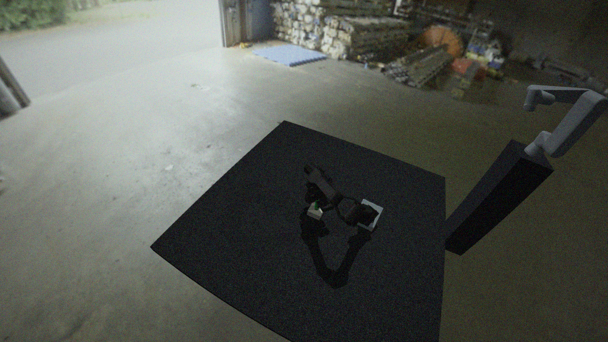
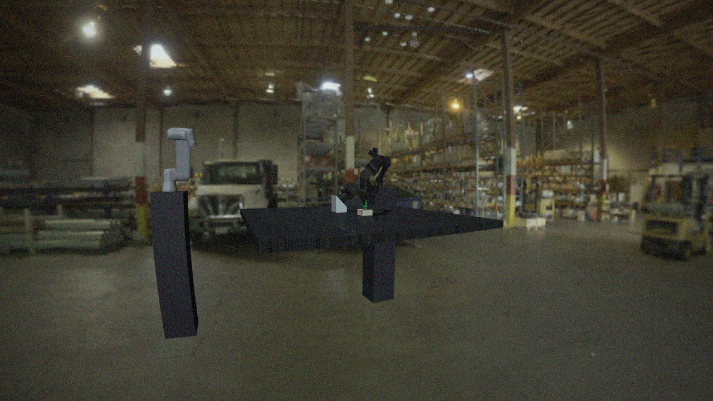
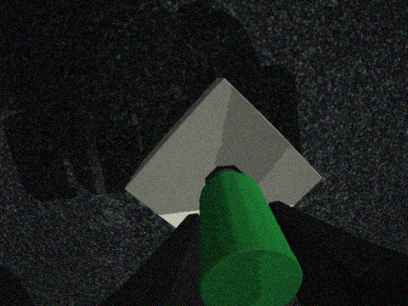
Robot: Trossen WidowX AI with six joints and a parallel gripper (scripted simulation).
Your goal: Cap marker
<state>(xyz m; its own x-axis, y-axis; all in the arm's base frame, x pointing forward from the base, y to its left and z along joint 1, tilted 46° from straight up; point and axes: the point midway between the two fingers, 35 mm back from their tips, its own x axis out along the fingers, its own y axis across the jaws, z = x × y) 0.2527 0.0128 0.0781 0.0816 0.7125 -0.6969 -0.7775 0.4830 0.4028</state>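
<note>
Now: gripper tip 1 cm below the green marker cap.
</note>
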